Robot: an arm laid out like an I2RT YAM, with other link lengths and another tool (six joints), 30 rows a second.
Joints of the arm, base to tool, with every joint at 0 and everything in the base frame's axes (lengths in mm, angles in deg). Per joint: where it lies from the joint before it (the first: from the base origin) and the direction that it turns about. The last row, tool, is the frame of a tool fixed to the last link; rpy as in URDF.
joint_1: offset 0 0 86.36 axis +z
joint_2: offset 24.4 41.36 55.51 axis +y
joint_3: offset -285.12 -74.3 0 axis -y
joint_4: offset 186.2 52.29 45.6 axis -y
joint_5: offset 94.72 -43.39 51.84 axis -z
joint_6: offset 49.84 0 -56.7 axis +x
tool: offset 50 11 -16 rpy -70.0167 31.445 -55.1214
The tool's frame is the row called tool.
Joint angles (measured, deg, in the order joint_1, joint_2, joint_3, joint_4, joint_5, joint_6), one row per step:
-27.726, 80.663, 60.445, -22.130, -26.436, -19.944
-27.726, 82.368, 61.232, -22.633, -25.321, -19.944
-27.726, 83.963, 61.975, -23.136, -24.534, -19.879
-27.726, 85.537, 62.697, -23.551, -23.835, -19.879
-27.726, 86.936, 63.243, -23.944, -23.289, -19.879
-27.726, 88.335, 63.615, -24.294, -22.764, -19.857
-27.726, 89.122, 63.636, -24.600, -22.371, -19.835
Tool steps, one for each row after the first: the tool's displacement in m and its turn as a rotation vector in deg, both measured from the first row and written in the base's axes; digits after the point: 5 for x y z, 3 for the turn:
0.00380, -0.00392, -0.00534, -0.013, 1.612, -0.815
0.00724, -0.00708, -0.01036, 0.178, 3.074, -1.415
0.01070, -0.01013, -0.01532, 0.320, 4.429, -1.901
0.01338, -0.01250, -0.02034, 0.539, 5.721, -2.268
0.01557, -0.01458, -0.02625, 0.839, 7.128, -2.624
0.01589, -0.01544, -0.03081, 1.081, 8.221, -2.887

